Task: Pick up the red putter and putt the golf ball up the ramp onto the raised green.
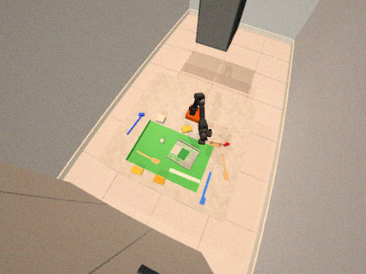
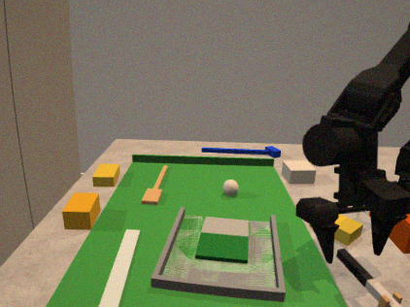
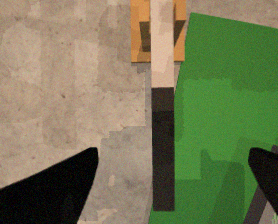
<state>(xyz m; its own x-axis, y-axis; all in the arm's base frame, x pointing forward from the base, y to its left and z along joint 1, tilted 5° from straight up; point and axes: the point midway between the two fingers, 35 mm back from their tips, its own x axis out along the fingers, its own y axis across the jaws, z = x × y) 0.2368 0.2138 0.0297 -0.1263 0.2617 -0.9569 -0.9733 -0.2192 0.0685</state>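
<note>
My gripper tip is 30 mm past the red putter, 110 mm to the right of it and 20 mm above it. Round my gripper tip: white bar (390 mm ahead, 30 mm to the right, 70 mm below); then white golf ball (180 mm ahead, 370 mm to the right, 50 mm below); then blue putter (110 mm ahead, 730 mm to the right, 60 mm below).
</note>
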